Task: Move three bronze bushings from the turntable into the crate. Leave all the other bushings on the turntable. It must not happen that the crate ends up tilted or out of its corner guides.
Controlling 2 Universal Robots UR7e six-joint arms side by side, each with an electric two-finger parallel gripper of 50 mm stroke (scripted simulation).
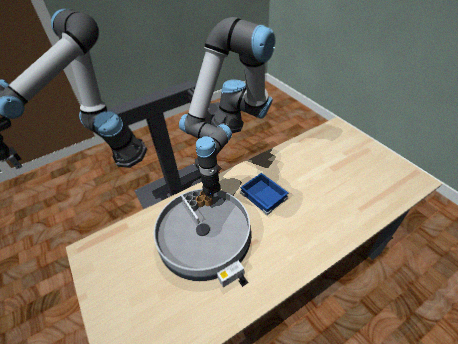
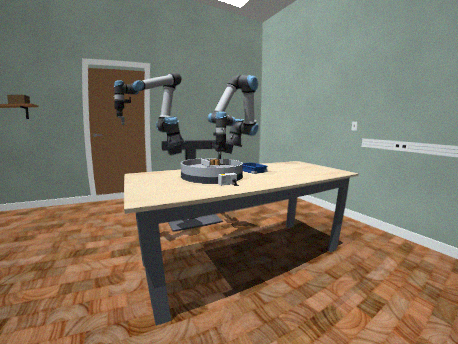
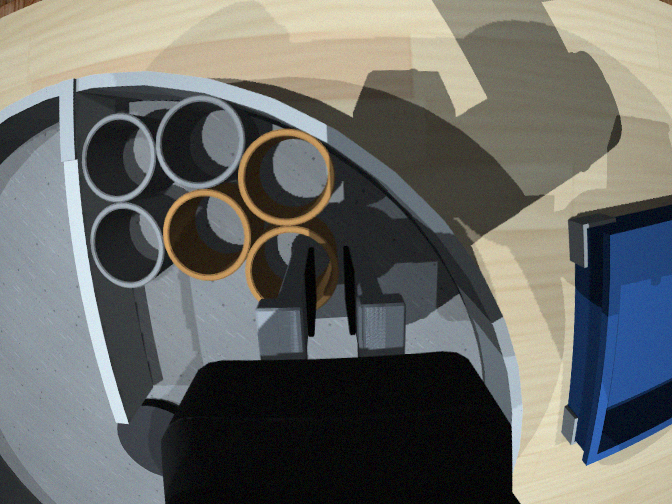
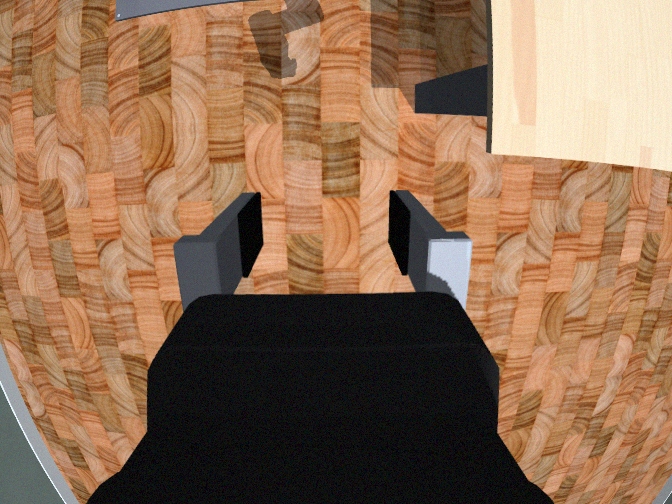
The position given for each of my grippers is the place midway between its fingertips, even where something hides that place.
Observation:
I see my left gripper (image 3: 329, 273), my right gripper (image 4: 325, 217), a blue crate (image 1: 263, 192), a bronze bushing (image 3: 263, 283), a bronze bushing (image 3: 189, 253) and a bronze bushing (image 3: 253, 194).
The blue crate shows as well in image 3 (image 3: 614, 364). Image 4 misses the blue crate: it is out of frame.

